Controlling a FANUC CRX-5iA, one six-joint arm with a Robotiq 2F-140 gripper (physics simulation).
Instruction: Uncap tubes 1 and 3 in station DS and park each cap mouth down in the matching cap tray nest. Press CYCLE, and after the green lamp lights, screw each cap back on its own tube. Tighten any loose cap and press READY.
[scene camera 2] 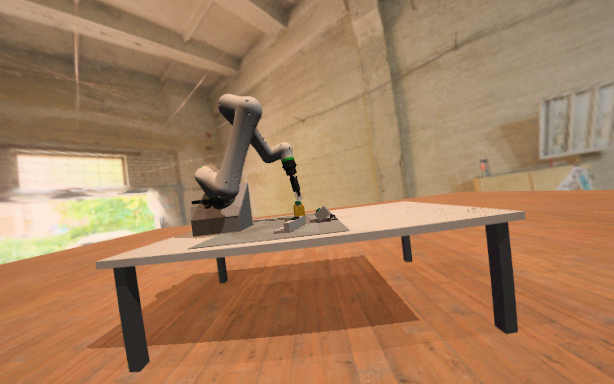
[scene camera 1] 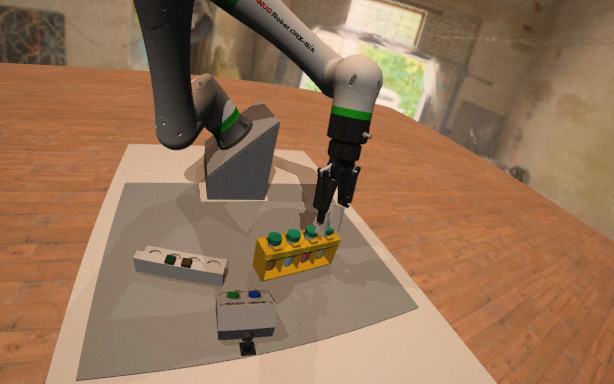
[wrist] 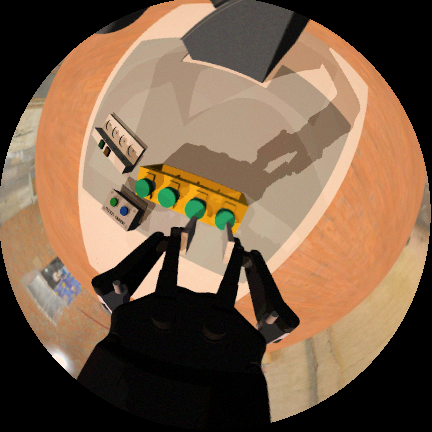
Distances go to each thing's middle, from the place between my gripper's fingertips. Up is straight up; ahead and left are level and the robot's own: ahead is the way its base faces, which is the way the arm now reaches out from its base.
The grey button box (scene camera 1: 245, 318) lies 160 mm ahead of my hand, 240 mm to the right of it and 80 mm below it.
